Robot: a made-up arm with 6 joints.
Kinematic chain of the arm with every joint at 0, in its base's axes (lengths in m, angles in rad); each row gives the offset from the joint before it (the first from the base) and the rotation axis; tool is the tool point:
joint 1: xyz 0 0 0.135 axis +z
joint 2: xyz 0 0.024 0 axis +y
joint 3: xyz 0 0 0.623 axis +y
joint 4: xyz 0 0 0.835 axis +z
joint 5: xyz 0 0 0 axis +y
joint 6: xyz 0 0 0.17 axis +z
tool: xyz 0 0 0
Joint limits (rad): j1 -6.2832..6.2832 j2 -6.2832..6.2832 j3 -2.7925..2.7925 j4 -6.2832..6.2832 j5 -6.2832..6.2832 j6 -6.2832..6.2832
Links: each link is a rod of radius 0.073 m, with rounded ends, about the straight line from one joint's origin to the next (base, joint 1, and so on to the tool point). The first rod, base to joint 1, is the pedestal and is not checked.
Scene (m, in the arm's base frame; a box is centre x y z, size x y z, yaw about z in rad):
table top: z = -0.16
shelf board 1: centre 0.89 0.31 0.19 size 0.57 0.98 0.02 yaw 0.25
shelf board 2: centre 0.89 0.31 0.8 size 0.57 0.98 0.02 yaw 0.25
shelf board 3: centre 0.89 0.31 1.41 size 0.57 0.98 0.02 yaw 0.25
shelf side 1: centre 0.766 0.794 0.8 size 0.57 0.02 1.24 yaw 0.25
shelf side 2: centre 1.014 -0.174 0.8 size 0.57 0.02 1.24 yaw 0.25
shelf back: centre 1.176 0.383 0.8 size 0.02 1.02 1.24 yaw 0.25
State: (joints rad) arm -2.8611 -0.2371 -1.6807 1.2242 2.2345 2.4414
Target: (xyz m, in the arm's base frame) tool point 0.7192 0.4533 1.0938
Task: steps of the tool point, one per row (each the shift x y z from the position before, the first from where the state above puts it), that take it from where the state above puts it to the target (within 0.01 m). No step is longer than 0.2 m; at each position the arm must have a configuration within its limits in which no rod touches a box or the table.
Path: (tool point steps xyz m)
1: -0.1003 0.0701 -0.0178
2: -0.1046 0.0568 -0.0195
3: -0.1059 0.0433 -0.0207
4: -0.1041 0.0301 -0.0218
5: -0.0994 0.0177 -0.0230
6: -0.0920 0.0063 -0.0247
7: 0.0414 0.0248 0.0896
8: 0.0370 0.0215 0.1003
9: 0.0291 0.0162 0.1118
10: 0.0174 0.0078 0.1223
11: 0.0031 -0.0039 0.1297
12: -0.0129 -0.0185 0.1326
13: 0.1639 0.0649 0.0171
14: 0.1896 0.0254 -0.0171

